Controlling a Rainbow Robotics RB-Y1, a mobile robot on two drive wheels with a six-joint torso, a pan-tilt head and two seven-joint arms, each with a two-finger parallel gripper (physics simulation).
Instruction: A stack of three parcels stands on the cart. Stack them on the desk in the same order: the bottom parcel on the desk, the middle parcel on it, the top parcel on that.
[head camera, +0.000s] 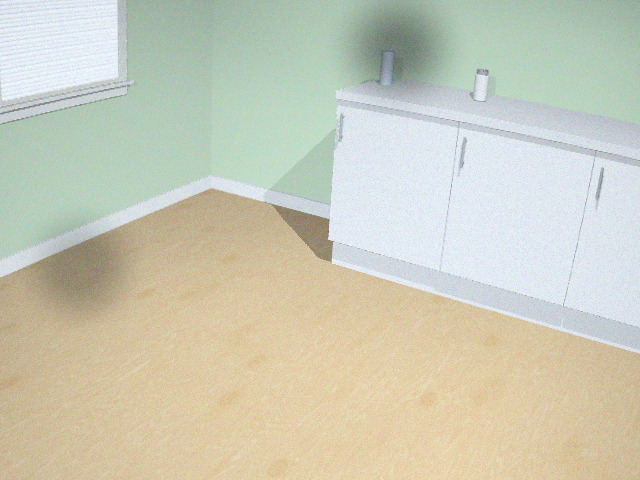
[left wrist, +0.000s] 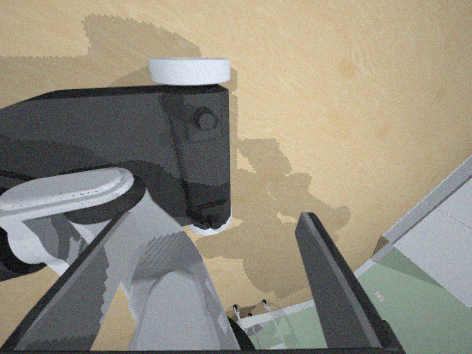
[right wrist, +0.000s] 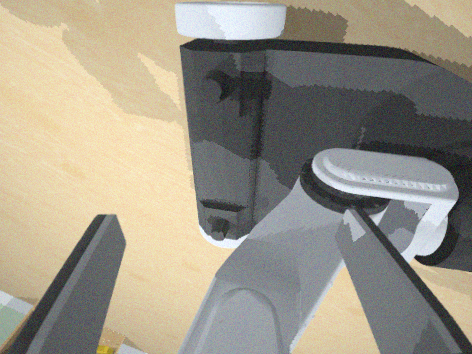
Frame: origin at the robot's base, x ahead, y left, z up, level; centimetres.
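Seen in the pictures: left gripper, fingertip midpoint: (left wrist: 217, 222); right gripper, fingertip midpoint: (right wrist: 234, 226).
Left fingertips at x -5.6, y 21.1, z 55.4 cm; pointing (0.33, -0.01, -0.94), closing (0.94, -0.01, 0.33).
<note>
A point is followed by its place in that frame.
The parcels and the desk cannot be made out in the head view. In the left wrist view, small dark casters and thin white legs of what looks like the cart (left wrist: 264, 303) @[x 50.4, y -200.6, z 3.9 cm] show at the bottom, by the wall; its load cannot be made out. My left gripper (left wrist: 217, 222) @[x -5.6, y 21.1, z 55.4 cm] is open, its two dark fingers wide apart with nothing between them, beside my base. My right gripper (right wrist: 234, 226) @[x -9.6, y -21.4, z 54.4 cm] is open and empty too, on the other side of the base. Neither gripper is near a parcel.
A long white cabinet (head camera: 392, 191) @[x 281.4, y -25.2, z 48.2 cm] (left wrist: 445, 235) @[x 232.9, y -119.1, z 36.5 cm] stands against the green wall, with a blue-grey cylinder (head camera: 386, 68) @[x 317.8, y -19.6, z 99.7 cm] and a white canister (head camera: 480, 85) @[x 296.9, y -63.0, z 98.8 cm] on top. A window (head camera: 59, 49) @[x 298.2, y 140.9, z 105.5 cm] is at left. A small yellow item (right wrist: 104, 349) @[x 111.8, y 216.1, z 13.0 cm] shows at the right wrist view's lower edge, too cropped to identify.
</note>
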